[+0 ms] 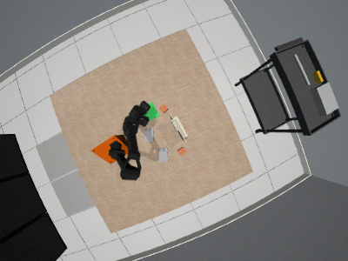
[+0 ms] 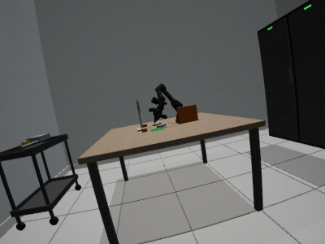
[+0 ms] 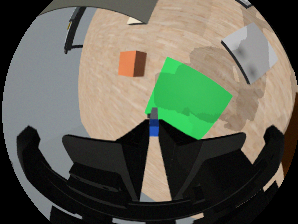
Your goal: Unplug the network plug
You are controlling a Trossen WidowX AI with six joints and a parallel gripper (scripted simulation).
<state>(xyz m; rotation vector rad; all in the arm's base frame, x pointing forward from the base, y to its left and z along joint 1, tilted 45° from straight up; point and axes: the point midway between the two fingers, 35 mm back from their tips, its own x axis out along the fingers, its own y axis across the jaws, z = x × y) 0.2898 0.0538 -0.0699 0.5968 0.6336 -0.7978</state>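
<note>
Now: gripper tip 8 cm above the green marked square and 1 cm past it. Round my gripper tip: blue network plug (right at my gripper tip); upright panel (21 cm to the right, 11 cm ahead, 6 cm above).
</note>
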